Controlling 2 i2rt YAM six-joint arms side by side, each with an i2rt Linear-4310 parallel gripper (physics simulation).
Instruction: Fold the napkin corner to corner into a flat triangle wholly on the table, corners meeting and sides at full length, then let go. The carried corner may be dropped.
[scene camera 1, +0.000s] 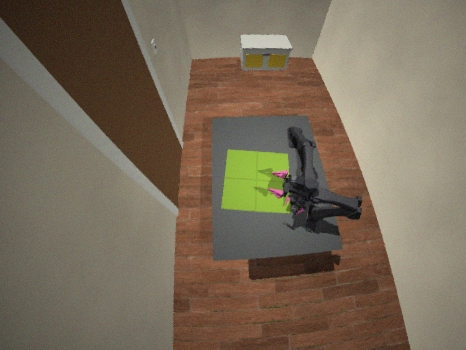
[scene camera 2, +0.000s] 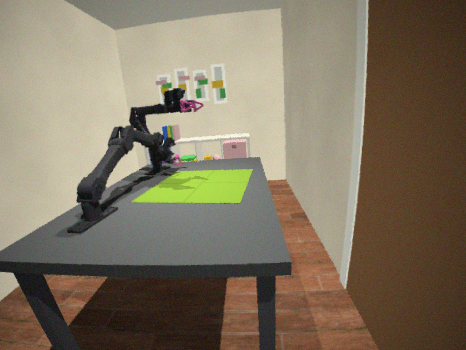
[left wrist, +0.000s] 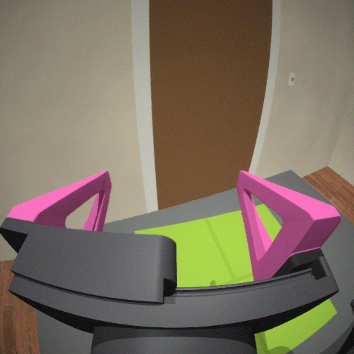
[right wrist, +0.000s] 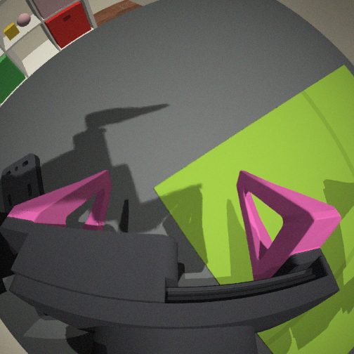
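Note:
The lime-green napkin (scene camera 1: 240, 167) (scene camera 2: 220, 189) (left wrist: 195, 250) (right wrist: 280, 145) lies flat and unfolded on the grey table (scene camera 1: 235, 132) (scene camera 2: 200, 230), with faint crossing crease lines. My left gripper (scene camera 1: 271, 182) (scene camera 2: 200, 105) (left wrist: 173, 177) is open and empty, high above the napkin, its fingers pointing towards the door side. My right gripper (scene camera 1: 293, 206) (scene camera 2: 178, 160) (right wrist: 173, 177) is open and lower, near the napkin's lower right corner in scene camera 1. In the right wrist view that corner lies in the gap between the pink fingers, on the table below them.
The two dark arms reach close together over the table, partly overlapping in scene camera 1. Their shadows fall across the napkin. A white cabinet (scene camera 1: 265, 42) stands on the floor beyond the table. A brown door (scene camera 2: 410, 150) (left wrist: 210, 100) is in the side wall.

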